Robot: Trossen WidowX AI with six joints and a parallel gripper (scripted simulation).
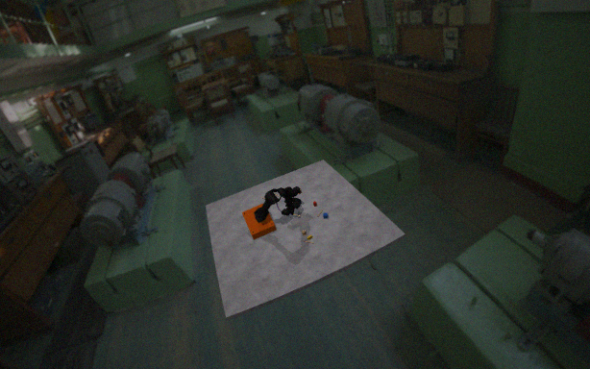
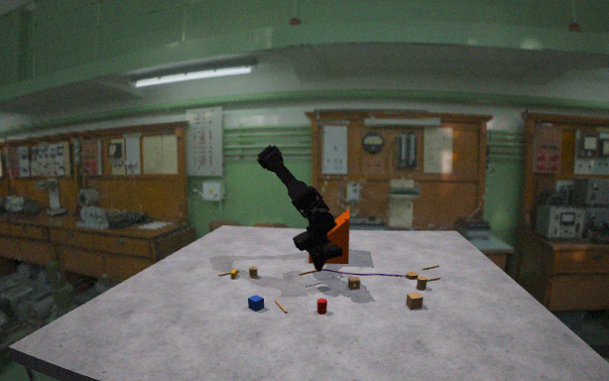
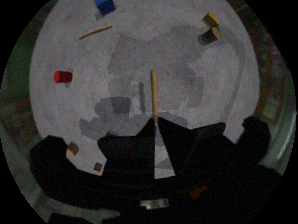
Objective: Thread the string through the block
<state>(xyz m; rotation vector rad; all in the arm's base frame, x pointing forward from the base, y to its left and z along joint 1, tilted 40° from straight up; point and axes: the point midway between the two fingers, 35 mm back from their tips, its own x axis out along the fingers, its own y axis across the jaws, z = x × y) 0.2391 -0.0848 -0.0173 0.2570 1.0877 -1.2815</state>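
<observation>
Right now the round wooden button is 32 cm to the left of my gripper tip and 3 cm below it. The rest, counted from my gripper tip: blue cube 19 cm ahead, 17 cm to the right, 2 cm below; then thin wooden stick 1 cm to the right, 1 cm ahead; then red cylinder 21 cm ahead, 2 cm below.
</observation>
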